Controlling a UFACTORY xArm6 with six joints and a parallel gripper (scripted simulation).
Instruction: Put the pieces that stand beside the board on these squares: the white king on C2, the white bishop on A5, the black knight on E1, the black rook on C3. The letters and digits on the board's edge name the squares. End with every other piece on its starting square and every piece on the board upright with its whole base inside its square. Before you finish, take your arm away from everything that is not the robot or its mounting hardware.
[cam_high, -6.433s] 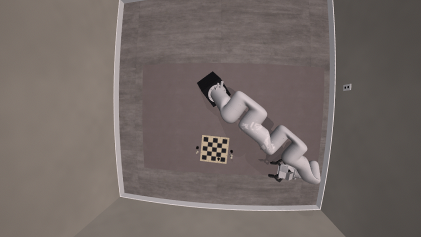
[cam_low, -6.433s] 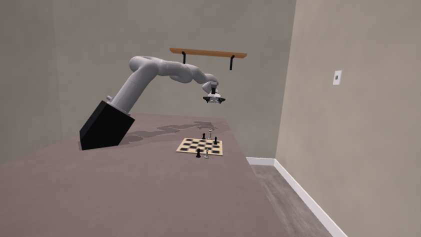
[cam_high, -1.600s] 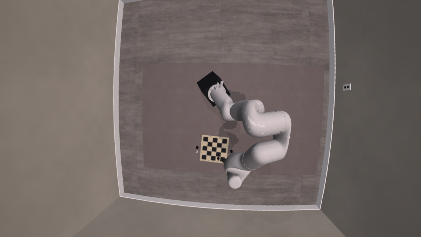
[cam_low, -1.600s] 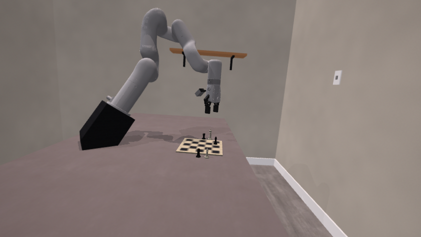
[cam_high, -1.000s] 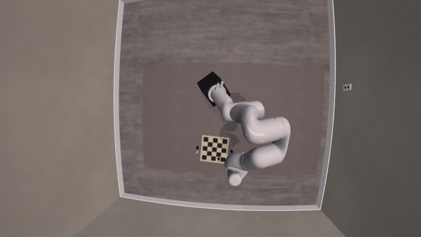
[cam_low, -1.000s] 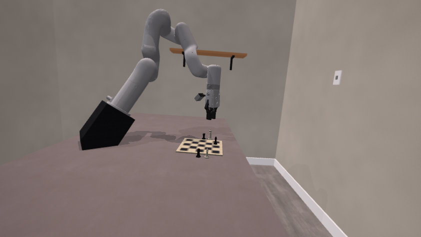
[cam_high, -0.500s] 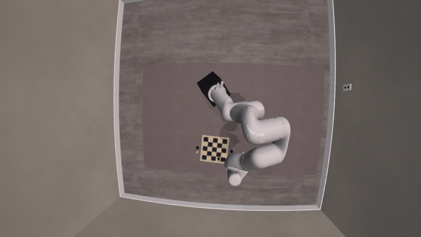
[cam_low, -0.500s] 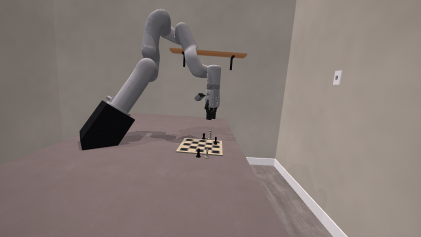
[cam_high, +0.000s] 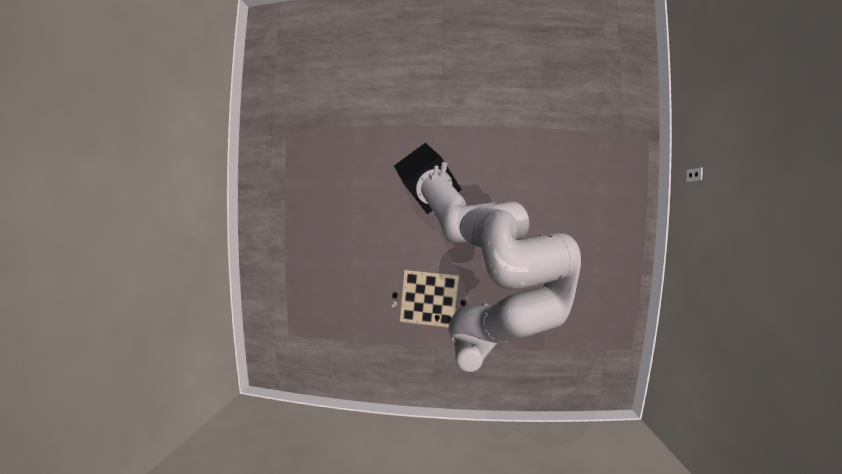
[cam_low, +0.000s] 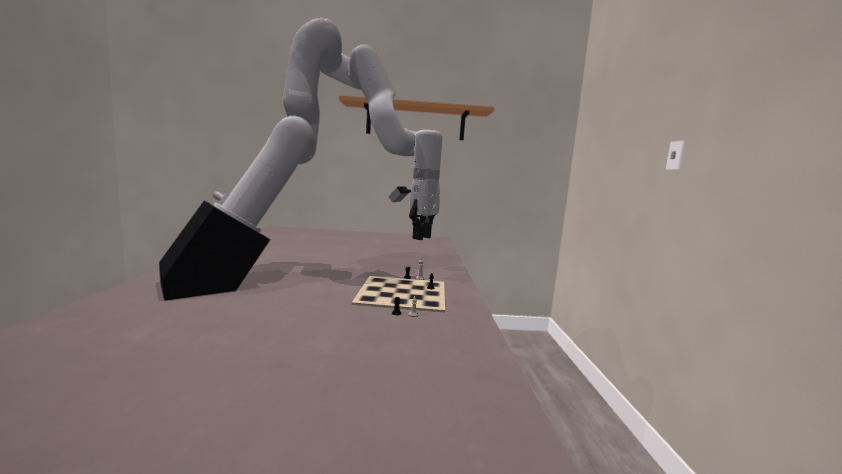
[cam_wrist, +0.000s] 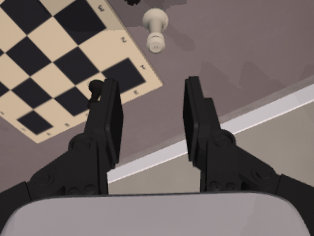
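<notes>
My hand is 110 mm above the white king. The rest, counted from my hand: chessboard (20 mm behind, 140 mm to the right, 140 mm below); then black piece (10 mm behind, 280 mm to the right, 130 mm below); then white bishop (30 mm ahead, 280 mm to the right, 120 mm below).
</notes>
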